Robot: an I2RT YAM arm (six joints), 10 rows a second.
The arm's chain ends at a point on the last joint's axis. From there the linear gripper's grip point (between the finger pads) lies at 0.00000 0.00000 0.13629 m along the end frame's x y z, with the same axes.
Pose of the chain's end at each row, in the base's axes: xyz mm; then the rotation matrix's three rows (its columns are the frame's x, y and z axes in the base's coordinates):
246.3, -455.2, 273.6; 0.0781, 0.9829, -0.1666; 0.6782, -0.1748, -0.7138; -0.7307, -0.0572, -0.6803
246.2, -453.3, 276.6; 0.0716, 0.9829, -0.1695; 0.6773, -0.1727, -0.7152; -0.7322, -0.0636, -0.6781
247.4, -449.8, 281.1; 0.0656, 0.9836, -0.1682; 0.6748, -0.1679, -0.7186; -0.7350, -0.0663, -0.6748
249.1, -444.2, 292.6; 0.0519, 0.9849, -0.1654; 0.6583, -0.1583, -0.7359; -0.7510, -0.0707, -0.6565
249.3, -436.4, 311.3; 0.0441, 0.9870, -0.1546; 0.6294, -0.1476, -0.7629; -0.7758, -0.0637, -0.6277
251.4, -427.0, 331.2; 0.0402, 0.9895, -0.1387; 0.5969, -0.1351, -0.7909; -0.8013, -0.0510, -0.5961
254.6, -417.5, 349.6; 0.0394, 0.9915, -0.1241; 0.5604, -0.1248, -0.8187; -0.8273, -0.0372, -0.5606
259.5, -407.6, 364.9; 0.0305, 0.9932, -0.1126; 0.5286, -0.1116, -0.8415; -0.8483, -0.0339, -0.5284
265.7, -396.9, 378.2; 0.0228, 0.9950, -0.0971; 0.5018, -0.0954, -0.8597; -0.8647, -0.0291, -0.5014
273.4, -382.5, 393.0; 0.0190, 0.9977, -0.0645; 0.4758, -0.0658, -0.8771; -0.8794, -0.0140, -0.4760
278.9, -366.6, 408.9; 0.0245, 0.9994, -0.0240; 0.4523, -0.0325, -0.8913; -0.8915, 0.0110, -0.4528
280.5, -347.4, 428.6; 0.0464, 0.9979, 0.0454; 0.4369, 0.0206, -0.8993; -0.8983, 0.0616, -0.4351
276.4, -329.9, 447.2; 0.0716, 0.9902, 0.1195; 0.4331, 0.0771, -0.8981; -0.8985, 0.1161, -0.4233
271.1, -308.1, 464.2; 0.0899, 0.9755, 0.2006; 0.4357, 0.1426, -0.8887; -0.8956, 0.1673, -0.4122
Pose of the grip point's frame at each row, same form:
223.6, -552.5, 180.9; 0.0781, 0.9829, -0.1666; 0.6782, -0.1748, -0.7138; -0.7307, -0.0572, -0.6803
223.1, -550.8, 184.2; 0.0716, 0.9829, -0.1695; 0.6773, -0.1727, -0.7152; -0.7322, -0.0636, -0.6781
224.5, -547.7, 189.1; 0.0656, 0.9836, -0.1682; 0.6748, -0.1679, -0.7186; -0.7350, -0.0663, -0.6748
226.6, -544.5, 203.1; 0.0519, 0.9849, -0.1654; 0.6583, -0.1583, -0.7359; -0.7510, -0.0707, -0.6565
228.2, -540.4, 225.8; 0.0441, 0.9870, -0.1546; 0.6294, -0.1476, -0.7629; -0.7758, -0.0637, -0.6277
232.5, -534.8, 250.0; 0.0402, 0.9895, -0.1387; 0.5969, -0.1351, -0.7909; -0.8013, -0.0510, -0.5961
237.7, -529.1, 273.2; 0.0394, 0.9915, -0.1241; 0.5604, -0.1248, -0.8187; -0.8273, -0.0372, -0.5606
244.2, -522.3, 292.9; 0.0305, 0.9932, -0.1126; 0.5286, -0.1116, -0.8415; -0.8483, -0.0339, -0.5284
252.5, -514.1, 309.9; 0.0228, 0.9950, -0.0971; 0.5018, -0.0954, -0.8597; -0.8647, -0.0291, -0.5014
264.6, -502.0, 328.1; 0.0190, 0.9977, -0.0645; 0.4758, -0.0658, -0.8771; -0.8794, -0.0140, -0.4760
275.6, -488.1, 347.2; 0.0245, 0.9994, -0.0240; 0.4523, -0.0325, -0.8913; -0.8915, 0.0110, -0.4528
286.7, -470.0, 369.3; 0.0464, 0.9979, 0.0454; 0.4369, 0.0206, -0.8993; -0.8983, 0.0616, -0.4351
292.7, -452.3, 389.5; 0.0716, 0.9902, 0.1195; 0.4331, 0.0771, -0.8981; -0.8985, 0.1161, -0.4233
298.4, -429.2, 408.0; 0.0899, 0.9755, 0.2006; 0.4357, 0.1426, -0.8887; -0.8956, 0.1673, -0.4122

